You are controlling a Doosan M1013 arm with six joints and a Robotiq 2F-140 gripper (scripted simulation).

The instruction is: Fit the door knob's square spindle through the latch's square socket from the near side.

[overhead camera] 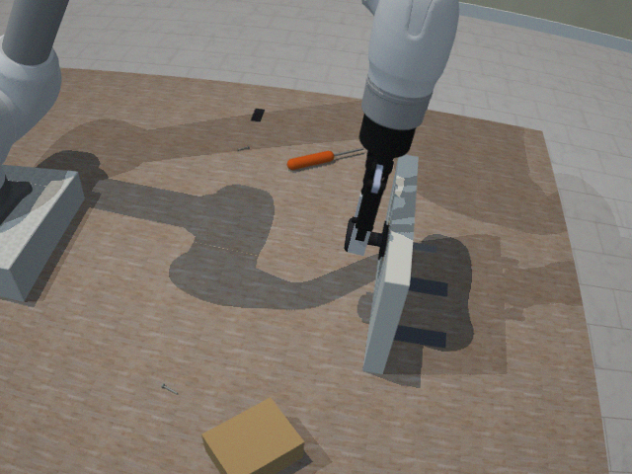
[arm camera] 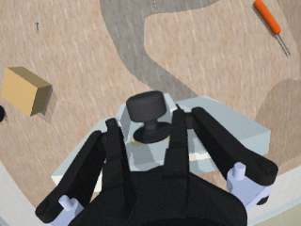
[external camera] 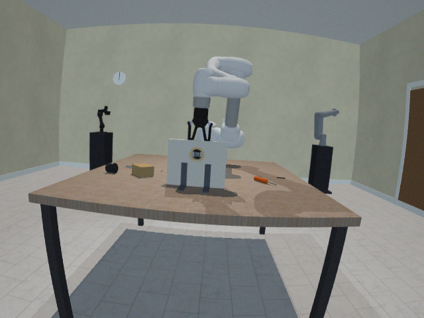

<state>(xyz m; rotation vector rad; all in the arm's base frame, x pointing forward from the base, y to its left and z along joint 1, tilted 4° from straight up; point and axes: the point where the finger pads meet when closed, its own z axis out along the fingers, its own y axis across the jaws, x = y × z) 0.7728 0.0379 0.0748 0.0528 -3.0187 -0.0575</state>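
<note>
Right now the white door panel is 60 mm ahead of my hand and 50 mm below it. From my hand the other things lie so: tan box (340 mm to the right, 160 mm below, 90 mm behind); then small black piece (530 mm to the left, 320 mm behind, 190 mm below); then small screw (270 mm to the right, 260 mm behind, 190 mm below).
</note>
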